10 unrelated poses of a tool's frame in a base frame.
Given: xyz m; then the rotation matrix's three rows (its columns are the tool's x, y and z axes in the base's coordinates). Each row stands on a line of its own.
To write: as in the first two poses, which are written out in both.
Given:
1:
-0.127 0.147 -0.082
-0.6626 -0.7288 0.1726
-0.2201 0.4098 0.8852
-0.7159 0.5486 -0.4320
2:
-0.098 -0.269 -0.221
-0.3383 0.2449 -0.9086
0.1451 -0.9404 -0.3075
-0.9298 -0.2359 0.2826
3:
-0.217 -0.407 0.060
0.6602 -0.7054 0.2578
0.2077 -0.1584 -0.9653
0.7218 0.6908 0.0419
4:
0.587 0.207 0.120
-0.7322 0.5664 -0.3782
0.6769 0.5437 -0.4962
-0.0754 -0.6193 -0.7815
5:
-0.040 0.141 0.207
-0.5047 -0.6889 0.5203
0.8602 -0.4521 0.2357
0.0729 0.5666 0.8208
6:
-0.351 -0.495 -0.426
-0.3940 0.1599 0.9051
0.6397 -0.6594 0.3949
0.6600 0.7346 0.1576
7:
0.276 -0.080 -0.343
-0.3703 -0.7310 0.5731
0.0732 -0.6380 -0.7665
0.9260 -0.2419 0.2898
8:
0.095 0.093 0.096
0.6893 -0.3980 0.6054
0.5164 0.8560 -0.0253
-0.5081 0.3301 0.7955
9:
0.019 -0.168 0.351
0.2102 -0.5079 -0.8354
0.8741 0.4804 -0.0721
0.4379 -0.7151 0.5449
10:
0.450 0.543 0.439
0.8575 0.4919 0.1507
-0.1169 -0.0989 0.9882
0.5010 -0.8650 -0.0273
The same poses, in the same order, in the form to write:
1: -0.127 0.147 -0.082 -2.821 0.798 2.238
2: -0.098 -0.269 -0.221 2.736 1.194 -0.696
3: -0.217 -0.407 0.060 0.305 -0.806 1.510
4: 0.587 0.207 0.120 2.395 0.075 -2.471
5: -0.040 0.141 0.207 2.101 -0.073 0.604
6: -0.351 -0.495 -0.426 2.123 -0.721 1.360
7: 0.276 -0.080 -0.343 2.946 -1.184 -0.696
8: 0.095 0.093 0.096 0.643 0.533 0.393
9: 0.019 -0.168 0.351 1.335 -0.453 -0.920
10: 0.450 0.543 0.439 -0.136 -0.525 -1.602
